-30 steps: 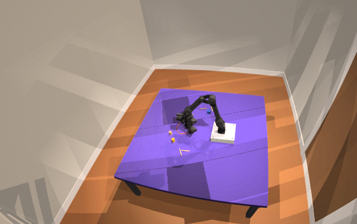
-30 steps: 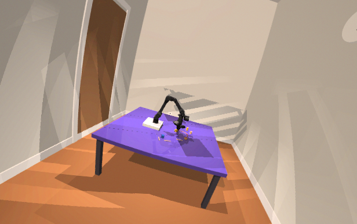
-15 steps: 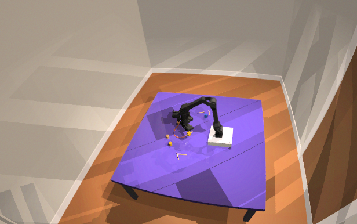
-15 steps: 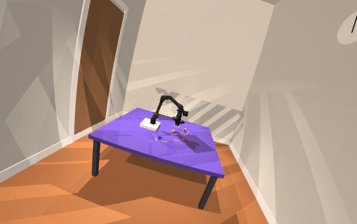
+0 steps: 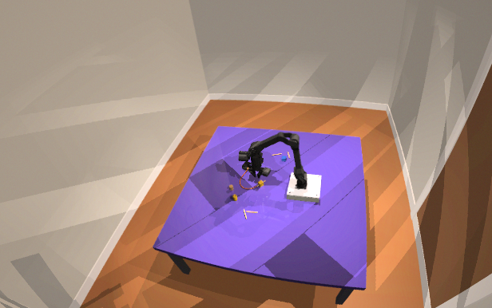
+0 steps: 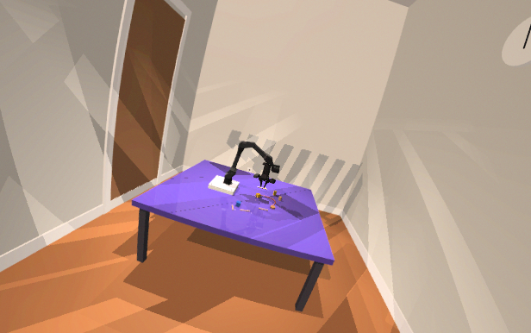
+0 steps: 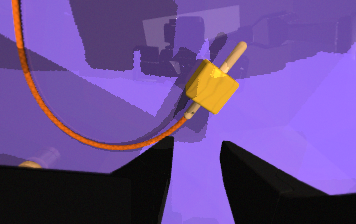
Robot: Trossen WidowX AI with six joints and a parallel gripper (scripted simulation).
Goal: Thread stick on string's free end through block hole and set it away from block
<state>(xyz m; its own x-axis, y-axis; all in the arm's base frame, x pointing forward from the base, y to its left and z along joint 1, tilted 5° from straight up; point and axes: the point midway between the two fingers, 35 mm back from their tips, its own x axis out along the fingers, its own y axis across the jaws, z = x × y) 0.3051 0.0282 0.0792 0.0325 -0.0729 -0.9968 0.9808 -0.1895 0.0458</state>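
The yellow wooden block lies 20 mm behind my gripper tip, 10 mm to the right of it and 70 mm below it. The rest, counted from my gripper tip: yellow cylinder (120 mm ahead, 150 mm to the left, 70 mm below); then tan cylinder (180 mm ahead, 60 mm to the left, 70 mm below); then thin wooden stick (10 mm behind, 80 mm below).
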